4 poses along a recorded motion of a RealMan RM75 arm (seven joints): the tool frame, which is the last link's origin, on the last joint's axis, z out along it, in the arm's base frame.
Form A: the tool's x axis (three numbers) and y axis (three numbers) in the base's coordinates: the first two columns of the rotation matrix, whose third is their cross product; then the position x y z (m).
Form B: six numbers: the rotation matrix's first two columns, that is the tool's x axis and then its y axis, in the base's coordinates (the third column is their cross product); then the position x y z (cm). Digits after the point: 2 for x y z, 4 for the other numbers.
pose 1, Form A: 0.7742, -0.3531, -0.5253, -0.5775, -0.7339, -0.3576, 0.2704, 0.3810, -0.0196
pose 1, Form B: 0.7742, -0.3531, -0.5253, -0.5775, -0.7339, -0.3576, 27.04, 38.10, -1.96
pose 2, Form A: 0.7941, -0.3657, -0.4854, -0.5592, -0.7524, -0.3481, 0.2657, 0.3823, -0.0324
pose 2, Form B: 0.7941, -0.3657, -0.4854, -0.5592, -0.7524, -0.3481, 26.57, 38.23, -3.24
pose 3, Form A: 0.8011, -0.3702, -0.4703, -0.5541, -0.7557, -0.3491, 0.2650, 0.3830, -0.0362
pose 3, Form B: 0.8011, -0.3702, -0.4703, -0.5541, -0.7557, -0.3491, 26.50, 38.30, -3.62
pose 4, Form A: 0.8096, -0.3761, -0.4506, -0.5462, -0.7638, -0.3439, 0.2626, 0.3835, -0.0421
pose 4, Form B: 0.8096, -0.3761, -0.4506, -0.5462, -0.7638, -0.3439, 26.26, 38.35, -4.21
